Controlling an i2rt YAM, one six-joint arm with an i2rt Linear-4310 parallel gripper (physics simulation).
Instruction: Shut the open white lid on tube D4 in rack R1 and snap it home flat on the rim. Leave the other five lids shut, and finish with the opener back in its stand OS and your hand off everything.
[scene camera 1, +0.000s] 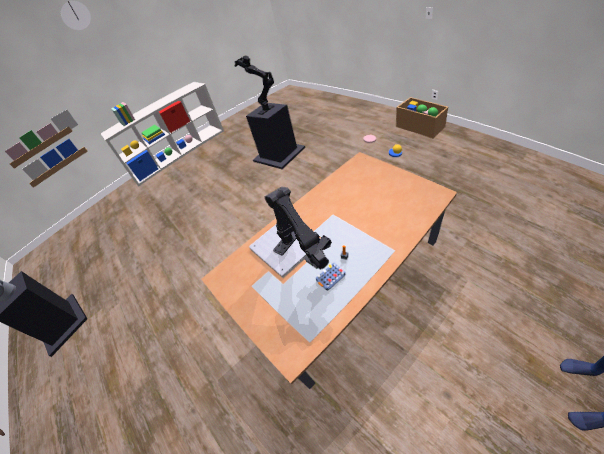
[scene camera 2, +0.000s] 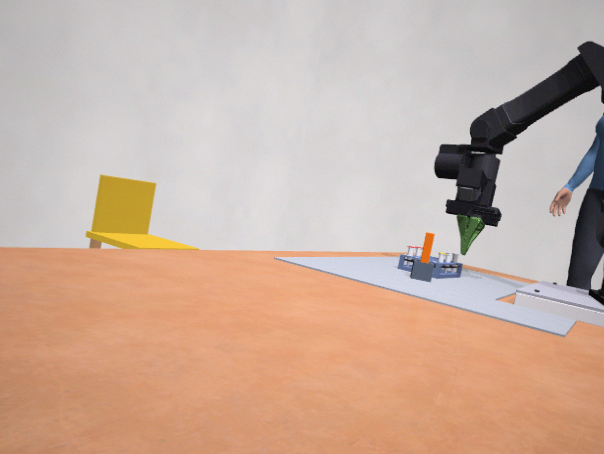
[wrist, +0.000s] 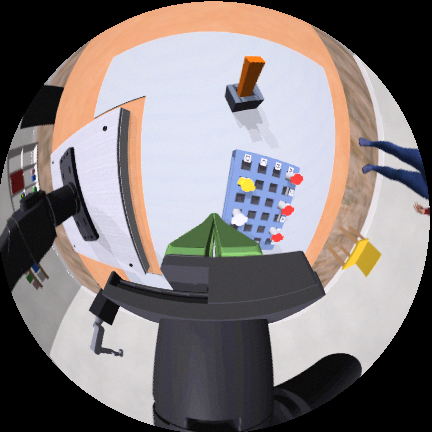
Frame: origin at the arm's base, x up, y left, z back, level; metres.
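Seen in the pictures: gripper, fingertip midpoint: (scene camera 2: 462, 254) (wrist: 213, 217); arm's base, origin of the base link: (scene camera 1: 288, 241) (wrist: 75, 196).
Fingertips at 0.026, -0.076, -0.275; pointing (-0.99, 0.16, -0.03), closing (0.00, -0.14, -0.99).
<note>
Pixels of each thing's top centre, then the offset from my fingertips to it, as dx, dy, dz. Level surfaces: height alone.
- Blue rack R1, middle of its top: (wrist: 265, 219) (scene camera 2: 435, 248) (scene camera 1: 329, 273) +0.000, -0.010, -0.057
- white-lidded tube, middle of its top: (wrist: 239, 220) +0.000, -0.008, -0.027
- yellow lid, middle of its top: (wrist: 247, 184) -0.003, +0.029, -0.038
- orange opener, middle of its top: (wrist: 259, 61) (scene camera 2: 429, 232) (scene camera 1: 343, 246) +0.034, +0.142, -0.056
- pale mat, its level: dx -0.051
- orange table, its level: dx -0.054
Blue rack R1 (scene camera 1: 336, 283) (scene camera 2: 446, 274) (wrist: 235, 170) stands on the mat with capped tubes. The white-lidded tube (wrist: 239, 218) is in column D, near row 4. Its lid shows from above as a white blob; I cannot tell whether it lies flat on the rim. A yellow lid (wrist: 246, 184) is in the same column; three red lids (wrist: 297, 179) (wrist: 287, 210) (wrist: 277, 237) are along column A. The orange opener (scene camera 1: 344, 249) (scene camera 2: 427, 247) (wrist: 251, 76) stands upright in its dark stand OS (scene camera 1: 344, 256) (scene camera 2: 421, 271) (wrist: 245, 104). My gripper (scene camera 2: 464, 254) (wrist: 213, 217) is shut, empty, above the rack's end beside column D.
The pale mat (scene camera 1: 367, 250) (scene camera 2: 350, 270) (wrist: 175, 75) lies on the orange table (scene camera 1: 395, 190) (scene camera 2: 225, 325). My arm's white base plate (scene camera 1: 265, 255) (scene camera 2: 555, 297) (wrist: 100, 165) is beside the mat. The gripper hides part of the rack's near end in the wrist view.
</note>
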